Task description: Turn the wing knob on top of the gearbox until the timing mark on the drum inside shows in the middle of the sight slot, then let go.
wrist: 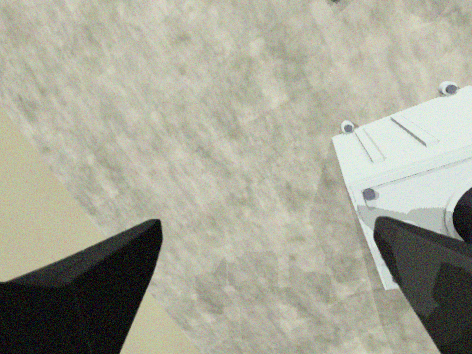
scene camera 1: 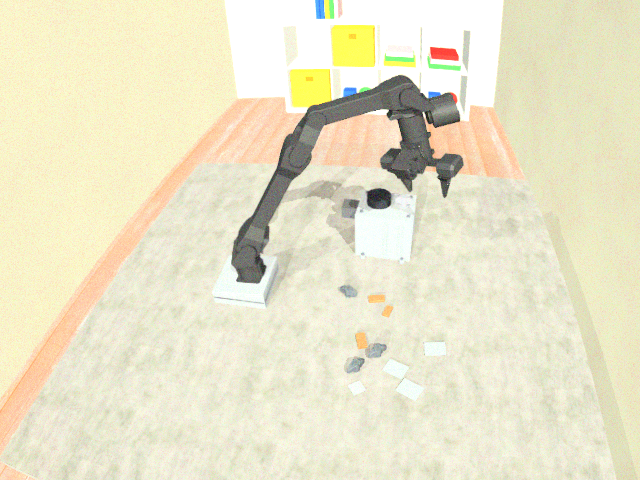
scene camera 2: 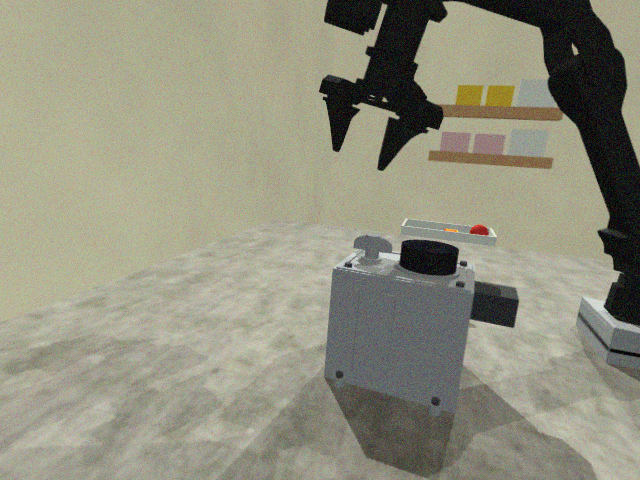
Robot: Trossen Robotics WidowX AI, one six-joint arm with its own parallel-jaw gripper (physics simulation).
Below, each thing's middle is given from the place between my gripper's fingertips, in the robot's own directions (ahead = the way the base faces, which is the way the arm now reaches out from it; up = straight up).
The small grey wing knob [scene camera 2: 372, 243] is 12 cm below my hand, 11 cm to the left of it and 6 cm behind it. Also, from my hand: gearbox [scene camera 2: 399, 327] (17 cm below, 12 cm behind, 11 cm to the left).
